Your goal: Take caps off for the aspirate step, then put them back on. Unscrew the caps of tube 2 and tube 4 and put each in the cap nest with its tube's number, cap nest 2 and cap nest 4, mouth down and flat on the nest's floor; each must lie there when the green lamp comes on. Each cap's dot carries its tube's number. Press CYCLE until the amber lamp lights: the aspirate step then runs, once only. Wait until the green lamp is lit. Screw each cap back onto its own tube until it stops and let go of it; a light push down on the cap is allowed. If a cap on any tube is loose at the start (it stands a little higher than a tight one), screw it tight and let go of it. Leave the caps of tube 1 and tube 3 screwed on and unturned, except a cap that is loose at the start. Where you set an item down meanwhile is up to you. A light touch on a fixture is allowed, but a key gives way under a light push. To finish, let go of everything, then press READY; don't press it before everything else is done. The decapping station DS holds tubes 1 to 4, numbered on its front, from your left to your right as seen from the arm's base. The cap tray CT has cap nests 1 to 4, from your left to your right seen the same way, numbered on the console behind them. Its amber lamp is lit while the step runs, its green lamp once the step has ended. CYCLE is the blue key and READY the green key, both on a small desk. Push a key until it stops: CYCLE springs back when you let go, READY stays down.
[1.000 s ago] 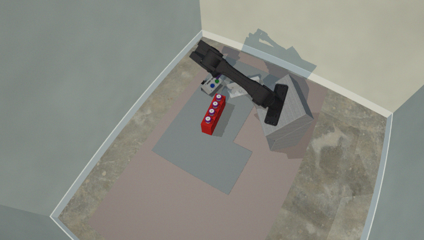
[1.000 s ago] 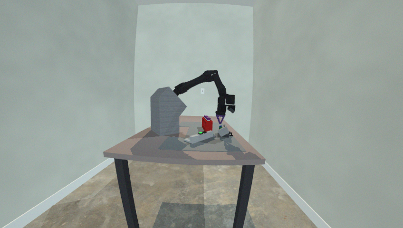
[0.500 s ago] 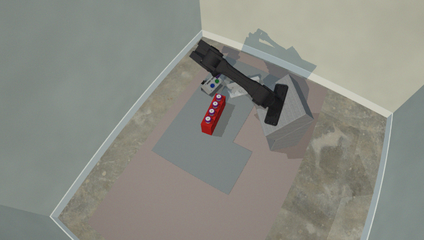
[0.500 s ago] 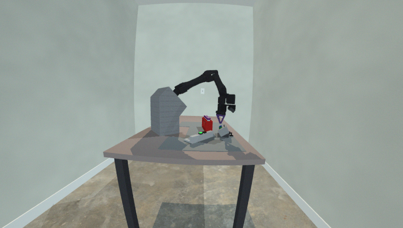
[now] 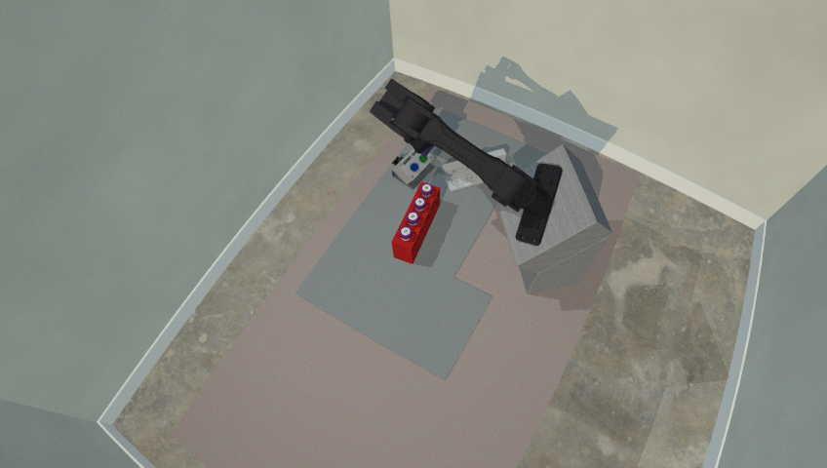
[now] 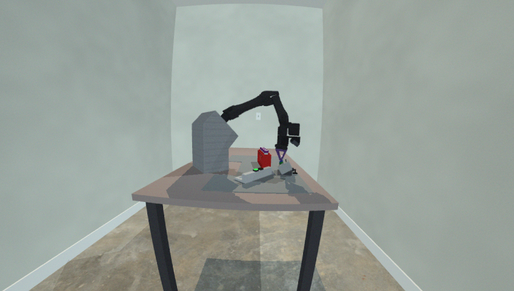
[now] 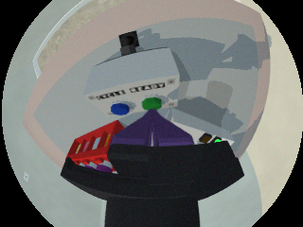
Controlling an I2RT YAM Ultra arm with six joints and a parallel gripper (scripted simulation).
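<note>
Right now my hand is 20 mm above the green ready key. The rest, counted from my hand: blue cycle key (40 mm to the left, 20 mm below); key desk (20 mm ahead, 30 mm to the left, 40 mm below).
</note>
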